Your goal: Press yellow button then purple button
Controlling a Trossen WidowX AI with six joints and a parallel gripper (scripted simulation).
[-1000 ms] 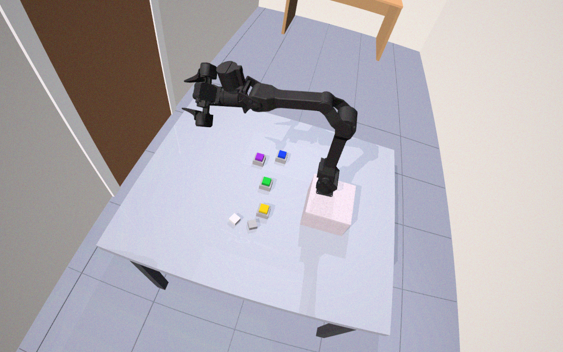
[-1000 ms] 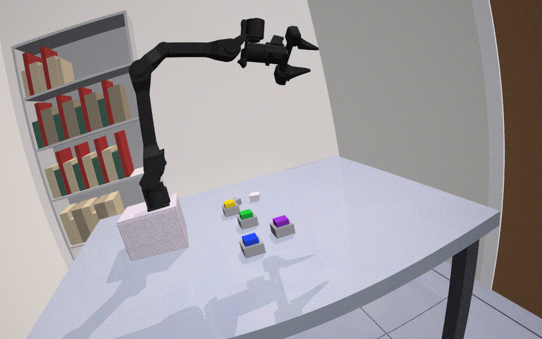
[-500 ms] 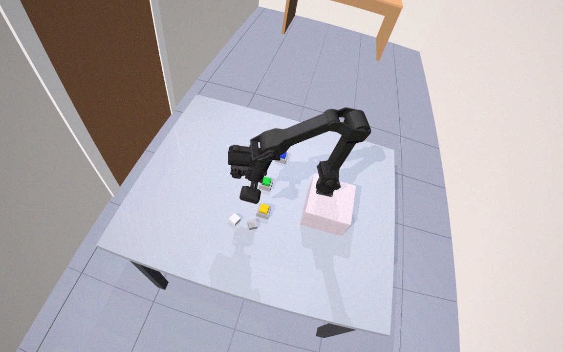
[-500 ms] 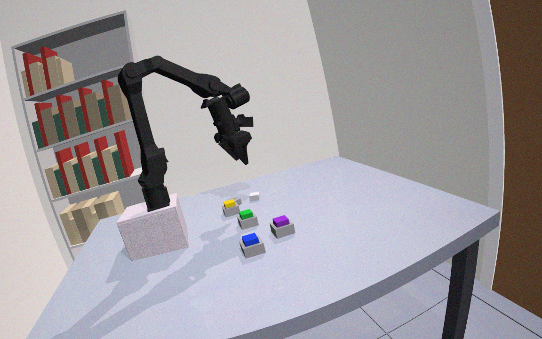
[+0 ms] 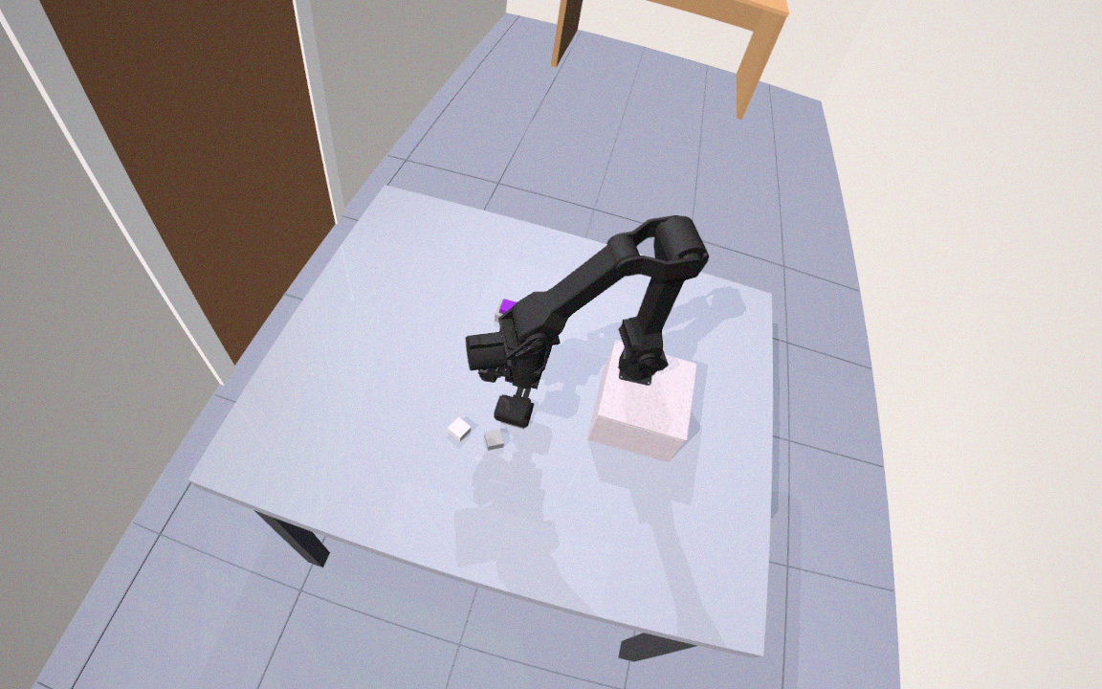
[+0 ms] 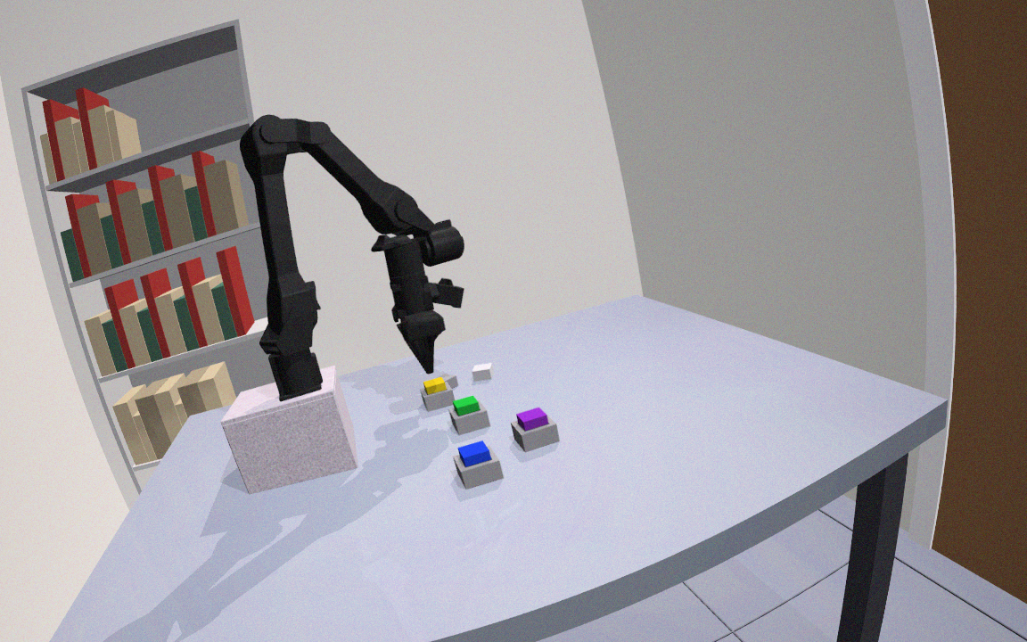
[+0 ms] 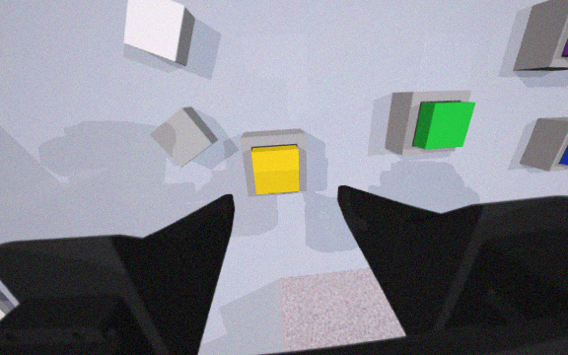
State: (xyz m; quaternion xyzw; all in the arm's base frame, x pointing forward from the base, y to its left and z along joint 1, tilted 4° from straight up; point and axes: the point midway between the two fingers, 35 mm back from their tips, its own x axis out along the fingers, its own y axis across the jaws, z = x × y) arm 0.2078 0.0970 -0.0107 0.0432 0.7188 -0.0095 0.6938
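My gripper tip is now 1 cm short of the yellow button and 3 cm above it. Also, from my gripper tip: grey block: 4 cm ahead, 7 cm to the left, 6 cm below; green button: 2 cm ahead, 12 cm to the right, 3 cm below; white block: 11 cm ahead, 6 cm to the left, 6 cm below.
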